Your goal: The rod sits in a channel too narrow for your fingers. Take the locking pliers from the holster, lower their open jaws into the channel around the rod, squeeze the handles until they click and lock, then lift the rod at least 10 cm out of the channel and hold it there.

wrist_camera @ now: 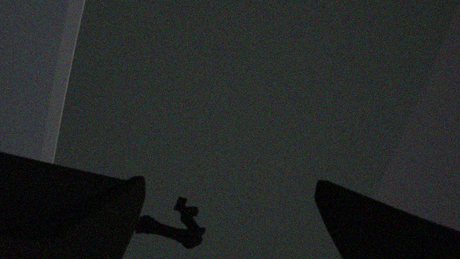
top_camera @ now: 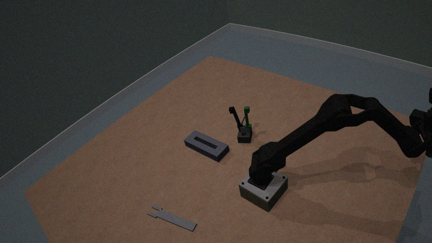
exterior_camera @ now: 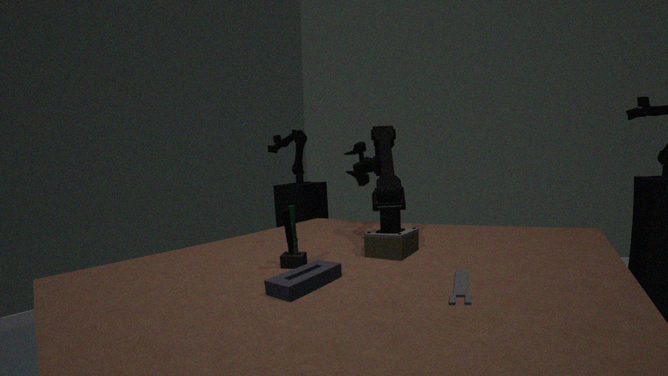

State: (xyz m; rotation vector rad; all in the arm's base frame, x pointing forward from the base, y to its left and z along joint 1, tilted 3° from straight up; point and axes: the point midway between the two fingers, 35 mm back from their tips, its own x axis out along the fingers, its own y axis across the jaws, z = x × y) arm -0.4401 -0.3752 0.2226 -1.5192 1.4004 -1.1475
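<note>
The dark holster lies 650 mm ahead of my gripper tip, 250 mm below it and 230 mm to the left of it. The rest, counted from my gripper tip: flat grey forked plate 680 mm ahead, 670 mm to the left, 260 mm below; then grey channel block 750 mm ahead, 350 mm to the left, 250 mm below; then dark rod 750 mm ahead, 350 mm to the left, 250 mm below.
</note>
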